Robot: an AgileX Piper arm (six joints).
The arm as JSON. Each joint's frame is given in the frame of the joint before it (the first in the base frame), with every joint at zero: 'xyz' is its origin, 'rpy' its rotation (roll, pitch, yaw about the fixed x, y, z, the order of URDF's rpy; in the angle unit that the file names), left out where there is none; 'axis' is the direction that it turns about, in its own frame. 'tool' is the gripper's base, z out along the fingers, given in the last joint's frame.
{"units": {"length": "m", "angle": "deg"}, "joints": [
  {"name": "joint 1", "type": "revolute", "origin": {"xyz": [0.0, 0.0, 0.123]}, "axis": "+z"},
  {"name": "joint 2", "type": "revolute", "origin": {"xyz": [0.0, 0.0, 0.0]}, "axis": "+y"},
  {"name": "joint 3", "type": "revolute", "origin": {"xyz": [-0.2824, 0.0, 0.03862]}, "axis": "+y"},
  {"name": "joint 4", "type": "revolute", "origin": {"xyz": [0.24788, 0.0, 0.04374]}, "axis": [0.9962, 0.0, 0.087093]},
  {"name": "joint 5", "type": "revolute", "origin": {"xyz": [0.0, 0.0, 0.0]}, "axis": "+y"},
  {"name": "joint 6", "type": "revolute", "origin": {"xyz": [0.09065, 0.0, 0.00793]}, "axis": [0.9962, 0.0, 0.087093]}
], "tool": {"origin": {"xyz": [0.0, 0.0, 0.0], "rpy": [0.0, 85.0, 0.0]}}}
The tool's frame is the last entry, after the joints.
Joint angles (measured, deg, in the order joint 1, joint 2, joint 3, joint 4, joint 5, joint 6), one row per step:
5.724, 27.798, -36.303, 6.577, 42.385, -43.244
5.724, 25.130, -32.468, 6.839, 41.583, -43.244
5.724, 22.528, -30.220, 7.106, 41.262, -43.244
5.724, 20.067, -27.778, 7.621, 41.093, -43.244
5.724, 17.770, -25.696, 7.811, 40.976, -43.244
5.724, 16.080, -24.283, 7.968, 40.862, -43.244
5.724, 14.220, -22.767, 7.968, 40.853, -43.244
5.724, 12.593, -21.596, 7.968, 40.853, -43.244
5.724, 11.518, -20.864, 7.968, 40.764, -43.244
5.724, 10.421, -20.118, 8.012, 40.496, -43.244
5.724, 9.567, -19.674, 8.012, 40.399, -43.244
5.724, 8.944, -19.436, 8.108, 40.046, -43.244
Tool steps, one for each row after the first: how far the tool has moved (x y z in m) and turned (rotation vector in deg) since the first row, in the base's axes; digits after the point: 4 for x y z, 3 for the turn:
-0.0062, -0.0005, -0.0163, 0.238, 0.396, -0.033
-0.0129, -0.0009, -0.0249, 0.573, -0.246, -0.010
-0.0188, -0.0010, -0.0352, 1.096, -0.381, 0.081
-0.0239, -0.0013, -0.0440, 1.317, -0.691, 0.110
-0.0275, -0.0015, -0.0499, 1.511, -1.063, 0.134
-0.0313, -0.0019, -0.0565, 1.546, -1.415, 0.137
-0.0346, -0.0022, -0.0615, 1.591, -1.868, 0.142
-0.0366, -0.0024, -0.0645, 1.637, -2.297, 0.135
-0.0384, -0.0026, -0.0673, 1.749, -2.906, 0.117
-0.0400, -0.0028, -0.0690, 1.802, -3.409, 0.110
-0.0410, -0.0029, -0.0693, 1.979, -4.130, 0.094

